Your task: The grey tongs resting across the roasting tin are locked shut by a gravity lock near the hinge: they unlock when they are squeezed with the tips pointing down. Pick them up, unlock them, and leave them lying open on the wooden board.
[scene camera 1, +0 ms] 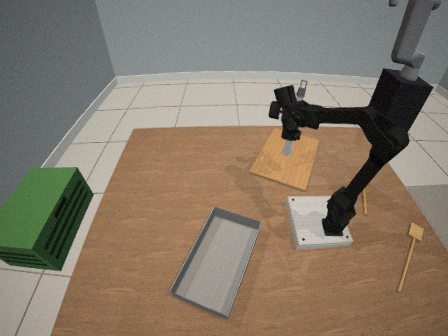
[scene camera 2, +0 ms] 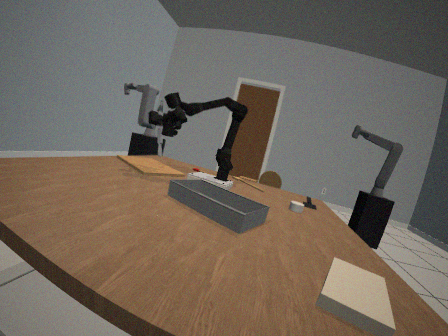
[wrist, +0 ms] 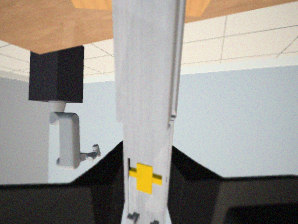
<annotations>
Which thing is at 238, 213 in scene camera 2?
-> A grey roasting tin.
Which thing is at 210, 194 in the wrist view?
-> My gripper.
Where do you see a wooden board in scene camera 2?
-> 146, 166
</annotations>
